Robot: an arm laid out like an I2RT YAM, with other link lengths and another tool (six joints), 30 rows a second.
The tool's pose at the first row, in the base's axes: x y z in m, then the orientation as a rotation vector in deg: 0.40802 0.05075 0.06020 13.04 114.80 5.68
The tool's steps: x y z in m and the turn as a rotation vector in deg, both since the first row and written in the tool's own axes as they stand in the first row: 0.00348 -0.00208 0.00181 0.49 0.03 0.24; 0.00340 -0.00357 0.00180 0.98 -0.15 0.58; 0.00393 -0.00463 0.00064 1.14 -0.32 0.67; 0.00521 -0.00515 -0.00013 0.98 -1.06 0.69; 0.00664 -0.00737 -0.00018 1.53 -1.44 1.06; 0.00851 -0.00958 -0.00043 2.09 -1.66 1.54; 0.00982 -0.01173 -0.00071 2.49 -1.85 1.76; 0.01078 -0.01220 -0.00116 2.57 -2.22 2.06; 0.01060 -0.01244 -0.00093 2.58 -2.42 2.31; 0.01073 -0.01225 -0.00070 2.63 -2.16 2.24; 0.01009 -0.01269 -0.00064 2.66 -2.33 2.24; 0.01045 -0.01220 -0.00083 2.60 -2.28 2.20; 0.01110 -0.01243 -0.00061 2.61 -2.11 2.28
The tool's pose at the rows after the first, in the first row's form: 0.40797 0.04937 0.05598 13.59 114.85 5.35; 0.40782 0.04790 0.05580 14.25 114.68 5.05; 0.40643 0.04700 0.05565 14.44 114.51 4.92; 0.40514 0.04678 0.05475 14.36 113.76 5.00; 0.40425 0.04490 0.05313 15.08 113.39 4.64; 0.40299 0.04313 0.05120 15.92 113.17 4.35; 0.40194 0.04131 0.04979 16.39 112.98 4.07; 0.40108 0.04106 0.04905 16.74 112.59 4.13; 0.40134 0.04078 0.04907 17.00 112.36 4.26; 0.40151 0.04098 0.04889 16.96 112.63 4.20; 0.40178 0.04042 0.04936 16.98 112.46 4.14; 0.40152 0.04098 0.04920 16.90 112.51 4.18; 0.40142 0.04088 0.04849 16.99 112.68 4.25
